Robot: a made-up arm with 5 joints.
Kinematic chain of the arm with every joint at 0, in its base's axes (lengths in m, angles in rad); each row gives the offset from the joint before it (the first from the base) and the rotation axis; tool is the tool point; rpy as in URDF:
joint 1: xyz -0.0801 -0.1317 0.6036 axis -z
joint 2: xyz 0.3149 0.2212 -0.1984 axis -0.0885 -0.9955 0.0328
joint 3: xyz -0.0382 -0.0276 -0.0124 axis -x
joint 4: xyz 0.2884 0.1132 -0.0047 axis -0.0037 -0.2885 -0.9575
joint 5: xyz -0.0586 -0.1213 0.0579 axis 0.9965 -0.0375 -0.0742
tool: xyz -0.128 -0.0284 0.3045 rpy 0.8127 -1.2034 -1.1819
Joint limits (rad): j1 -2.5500..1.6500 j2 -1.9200..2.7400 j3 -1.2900..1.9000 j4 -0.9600..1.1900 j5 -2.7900..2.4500
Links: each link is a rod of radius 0.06 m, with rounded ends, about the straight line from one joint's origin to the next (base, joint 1, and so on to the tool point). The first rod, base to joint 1, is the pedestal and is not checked.
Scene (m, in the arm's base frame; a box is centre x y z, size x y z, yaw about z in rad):
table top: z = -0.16
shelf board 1: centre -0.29 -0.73 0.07 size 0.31 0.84 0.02 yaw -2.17
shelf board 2: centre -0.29 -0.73 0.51 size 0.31 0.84 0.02 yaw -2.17
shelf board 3: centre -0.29 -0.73 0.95 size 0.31 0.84 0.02 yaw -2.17
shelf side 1: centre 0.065 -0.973 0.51 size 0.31 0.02 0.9 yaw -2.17
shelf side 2: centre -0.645 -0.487 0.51 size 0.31 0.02 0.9 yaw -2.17
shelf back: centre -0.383 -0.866 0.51 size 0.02 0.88 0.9 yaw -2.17
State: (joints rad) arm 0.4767 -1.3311 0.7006 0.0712 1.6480
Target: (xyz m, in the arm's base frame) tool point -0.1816 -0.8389 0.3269
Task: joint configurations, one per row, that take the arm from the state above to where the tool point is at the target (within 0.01 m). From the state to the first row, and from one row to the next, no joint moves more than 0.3 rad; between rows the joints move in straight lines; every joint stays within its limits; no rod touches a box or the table.
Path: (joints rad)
1: 0.7700 -1.2115 0.6859 -0.1038 1.5879
2: 1.0633 -1.0919 0.6711 -0.2787 1.5277
3: 1.3567 -0.9724 0.6564 -0.4537 1.4676
4: 1.6500 -0.8528 0.6417 -0.6286 1.4074

